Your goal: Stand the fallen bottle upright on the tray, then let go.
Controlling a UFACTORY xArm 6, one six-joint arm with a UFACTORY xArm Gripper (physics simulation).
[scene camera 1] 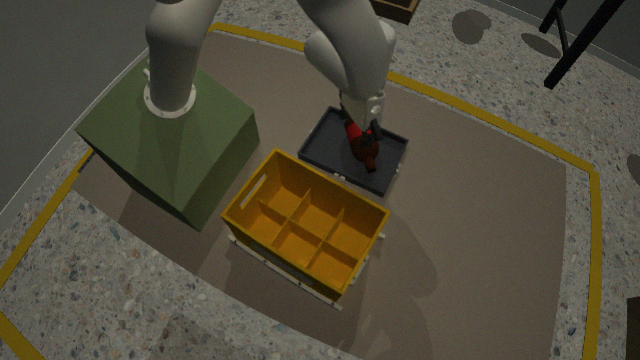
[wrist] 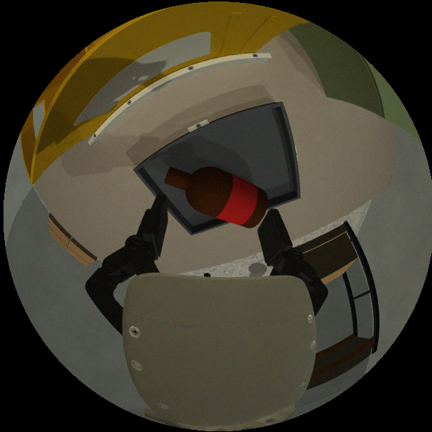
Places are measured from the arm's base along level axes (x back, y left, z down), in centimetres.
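Where they show: gripper, fingertip midpoint: (scene camera 1: 355,131); arm's base at its link origin: (scene camera 1: 169,95).
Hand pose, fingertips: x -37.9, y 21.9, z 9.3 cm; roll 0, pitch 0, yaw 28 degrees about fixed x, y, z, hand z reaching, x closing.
Things, the pixels of their top centre, and the offset from my fingertips. "pt": a spot on its surface instead.
- brown bottle at its top centre: (scene camera 1: 366,137) dx -1.5, dy +4.5, dz +6.0 cm
- dark tray at a spot on its surface: (scene camera 1: 322,145) pt dx +8.8, dy +0.0, dz +13.4 cm
- yellow crate at its top centre: (scene camera 1: 305,214) dx -3.7, dy -24.5, dz -3.6 cm
The brown bottle (scene camera 1: 362,152) (wrist: 207,192) with a red label lies on its side on the dark tray (scene camera 1: 322,145) (wrist: 270,150). In the wrist view its neck points left and its base lies toward the right finger, at the tray's lower rim. My gripper (scene camera 1: 358,129) (wrist: 217,213) is open, with its fingers apart near the bottle's two ends in the wrist view. Nothing is held between them. In the scene view the gripper body and one finger cover part of the bottle. Whether a finger touches the bottle I cannot tell.
A yellow crate (scene camera 1: 365,215) (wrist: 235,30) with dividers stands close beside the tray. A green block (scene camera 1: 210,120) (wrist: 340,70) carries the arm's base. A brown wooden box (scene camera 1: 400,12) (wrist: 330,250) and a black-legged stand (scene camera 1: 585,45) are farther off.
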